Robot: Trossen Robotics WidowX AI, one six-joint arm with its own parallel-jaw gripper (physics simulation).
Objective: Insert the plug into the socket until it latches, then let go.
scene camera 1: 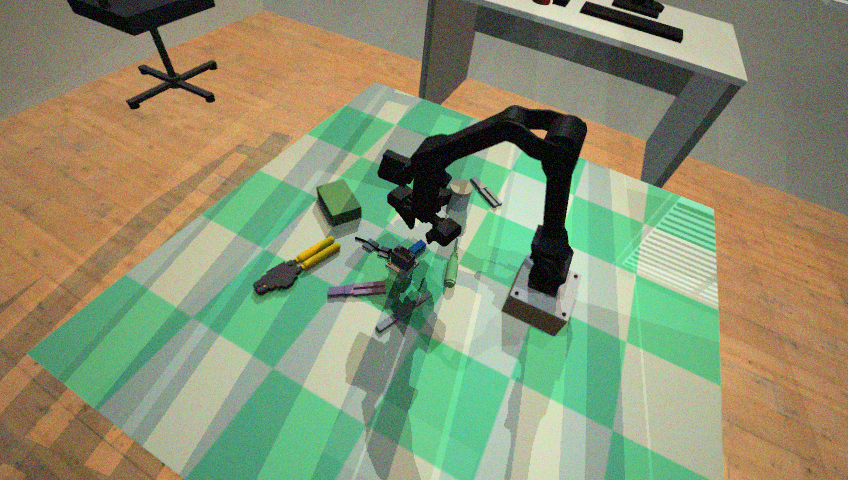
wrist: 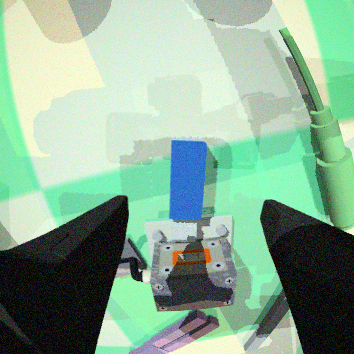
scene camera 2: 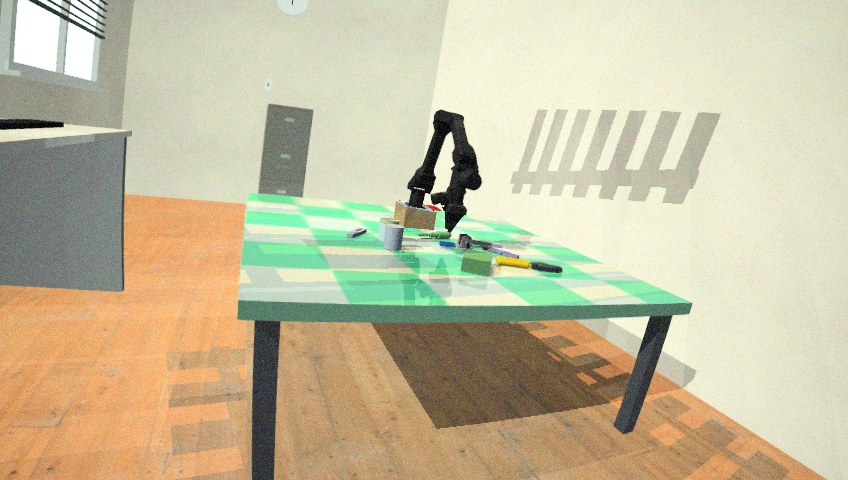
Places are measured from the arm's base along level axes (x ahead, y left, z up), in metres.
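Where they show: gripper, between the fingertips: (scene camera 1: 420,235) (wrist: 197,207) (scene camera 2: 447,230); arm's base, origin of its link: (scene camera 1: 544,280) (scene camera 2: 415,205).
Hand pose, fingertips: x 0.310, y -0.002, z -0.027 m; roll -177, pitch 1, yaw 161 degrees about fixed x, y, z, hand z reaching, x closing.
Each offset is from my fingertips to the top centre of the thing. "*": to the spot under its first point.
The blue plug @[dx +0.006, dy +0.013, dz -0.039 m] (scene camera 1: 418,246) (scene camera 2: 446,243) (wrist: 188,180) appears to lie flat on the table. In the wrist view its pale silvery end reaches the white base plate of the socket. The socket @[dx +0.020, dy +0.062, dz -0.008 m] (scene camera 1: 402,256) (scene camera 2: 464,240) (wrist: 192,275) is a grey metal block with an orange-rimmed slot on its upper face. The plug is outside that slot, and part of the socket is in dark shadow. My gripper (scene camera 1: 421,230) (scene camera 2: 450,229) (wrist: 197,207) is open and empty above them, its two black fingers standing apart on either side of the plug in the wrist view.
A green tool @[dx -0.096, dy -0.001, dz -0.026 m] (scene camera 1: 451,270) (wrist: 335,170) stands off to the side. A green block @[dx +0.255, dy -0.025, dz -0.013 m] (scene camera 1: 339,204) (scene camera 2: 476,262), yellow-handled pliers @[* dx +0.223, dy +0.202, dz -0.037 m] (scene camera 1: 297,267) (scene camera 2: 528,264), a purple tool @[dx +0.073, dy +0.182, dz -0.041 m] (scene camera 1: 357,289) (wrist: 176,335), a dark bar @[dx -0.049, dy +0.179, dz -0.043 m] (scene camera 1: 403,312) and a cylinder @[dx +0.071, dy -0.221, dz +0.017 m] (scene camera 2: 393,236) are around the socket.
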